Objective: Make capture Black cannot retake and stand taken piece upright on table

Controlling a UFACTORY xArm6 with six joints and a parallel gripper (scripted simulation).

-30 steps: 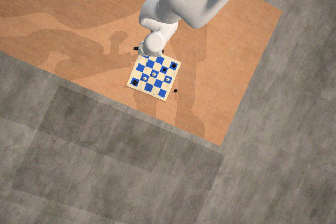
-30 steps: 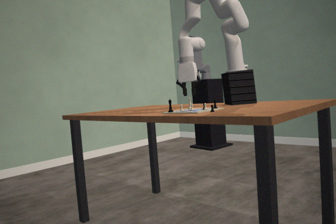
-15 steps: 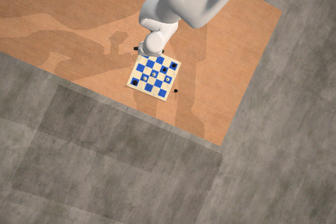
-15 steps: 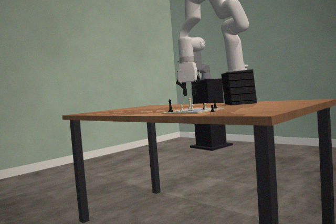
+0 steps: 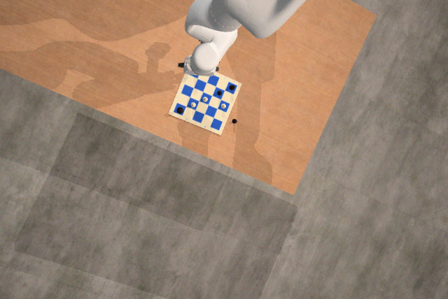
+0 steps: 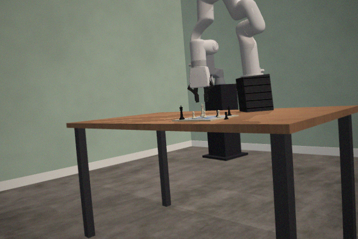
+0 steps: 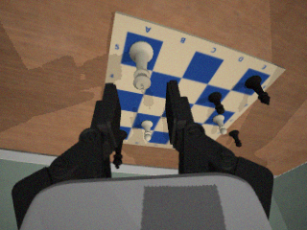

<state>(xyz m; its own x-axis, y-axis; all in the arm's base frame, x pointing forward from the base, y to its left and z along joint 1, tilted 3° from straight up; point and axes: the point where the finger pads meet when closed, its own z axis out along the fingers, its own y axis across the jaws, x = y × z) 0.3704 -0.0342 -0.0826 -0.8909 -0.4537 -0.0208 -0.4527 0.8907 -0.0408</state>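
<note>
The tall white piece lies 6 cm below my hand. From my hand the other things lie so: blue-and-cream chessboard 6 cm ahead, 9 cm to the left, 9 cm below; then tall black piece 15 cm ahead, 3 cm to the left, 6 cm below.
</note>
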